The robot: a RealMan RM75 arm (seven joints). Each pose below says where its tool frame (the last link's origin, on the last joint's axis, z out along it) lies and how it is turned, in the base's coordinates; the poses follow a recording.
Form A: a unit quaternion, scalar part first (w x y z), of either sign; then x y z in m.
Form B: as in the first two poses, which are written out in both.
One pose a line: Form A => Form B
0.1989 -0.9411 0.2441 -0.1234 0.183 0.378 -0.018 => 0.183 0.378 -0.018 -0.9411 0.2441 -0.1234 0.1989
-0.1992 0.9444 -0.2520 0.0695 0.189 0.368 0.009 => 0.189 0.368 0.009 -0.9444 0.2520 -0.0695 0.1992
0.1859 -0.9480 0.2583 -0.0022 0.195 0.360 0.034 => 0.195 0.360 0.034 -0.9480 0.2583 -0.0022 0.1859
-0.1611 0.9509 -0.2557 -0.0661 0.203 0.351 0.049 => 0.203 0.351 0.049 -0.9509 0.2557 0.0661 0.1611
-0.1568 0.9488 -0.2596 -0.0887 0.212 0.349 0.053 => 0.212 0.349 0.053 -0.9488 0.2596 0.0887 0.1568
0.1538 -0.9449 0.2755 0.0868 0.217 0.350 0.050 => 0.217 0.350 0.050 -0.9449 0.2755 0.0868 0.1538
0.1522 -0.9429 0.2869 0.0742 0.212 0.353 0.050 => 0.212 0.353 0.050 -0.9429 0.2869 0.0742 0.1522
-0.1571 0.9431 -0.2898 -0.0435 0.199 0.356 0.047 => 0.199 0.356 0.047 -0.9431 0.2898 0.0435 0.1571
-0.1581 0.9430 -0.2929 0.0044 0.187 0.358 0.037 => 0.187 0.358 0.037 -0.9430 0.2929 -0.0044 0.1581
